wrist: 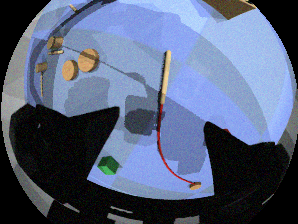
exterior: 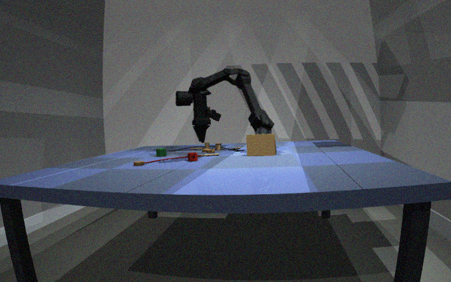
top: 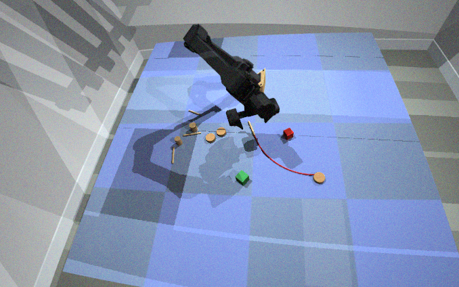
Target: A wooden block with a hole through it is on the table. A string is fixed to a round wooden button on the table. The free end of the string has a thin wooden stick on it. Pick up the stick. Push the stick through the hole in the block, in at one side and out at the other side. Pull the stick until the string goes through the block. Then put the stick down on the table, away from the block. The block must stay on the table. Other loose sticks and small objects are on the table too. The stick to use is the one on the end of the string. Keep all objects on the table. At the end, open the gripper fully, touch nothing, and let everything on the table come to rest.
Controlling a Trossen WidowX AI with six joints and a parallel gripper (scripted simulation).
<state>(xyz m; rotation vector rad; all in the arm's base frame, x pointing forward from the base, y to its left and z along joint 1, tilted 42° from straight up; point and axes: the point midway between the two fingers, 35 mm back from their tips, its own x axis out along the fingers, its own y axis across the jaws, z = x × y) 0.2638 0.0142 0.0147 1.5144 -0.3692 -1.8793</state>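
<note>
Right now the thin wooden stick is 6 cm below my gripper tip, 2 cm behind it and 1 cm to the right of it. Round my gripper tip: green cube: 20 cm ahead, 4 cm below, 3 cm to the right; red cube: 14 cm to the left, 5 cm below, 1 cm ahead; round wooden button: 24 cm to the left, 19 cm ahead, 5 cm below.
</note>
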